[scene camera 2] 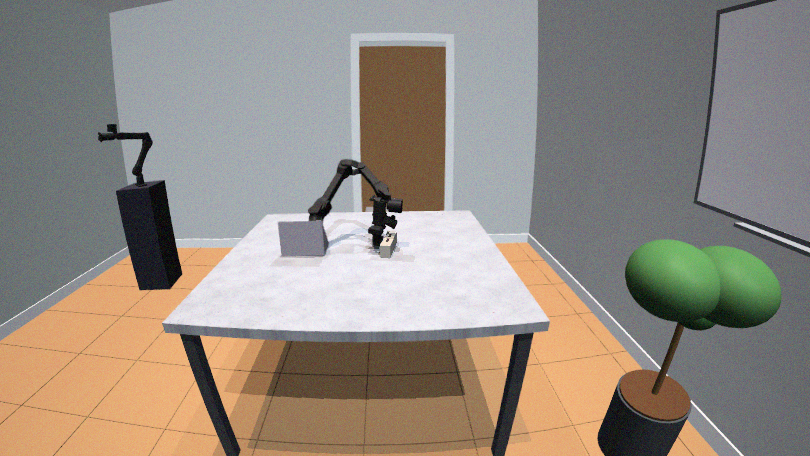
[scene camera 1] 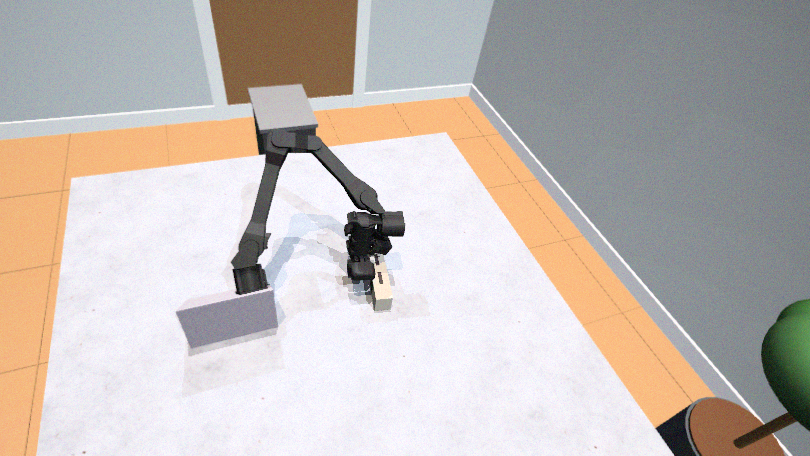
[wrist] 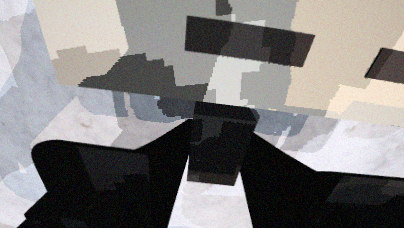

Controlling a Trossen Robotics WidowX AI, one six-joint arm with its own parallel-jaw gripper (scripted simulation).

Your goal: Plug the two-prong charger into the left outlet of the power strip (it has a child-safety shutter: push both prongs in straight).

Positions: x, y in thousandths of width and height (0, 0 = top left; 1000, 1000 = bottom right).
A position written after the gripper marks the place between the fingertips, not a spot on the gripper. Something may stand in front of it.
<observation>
The gripper (scene camera 1: 439, 591) carries a charger (wrist: 548, 590).
The gripper shows as well in the wrist view (wrist: 531, 559).
</observation>
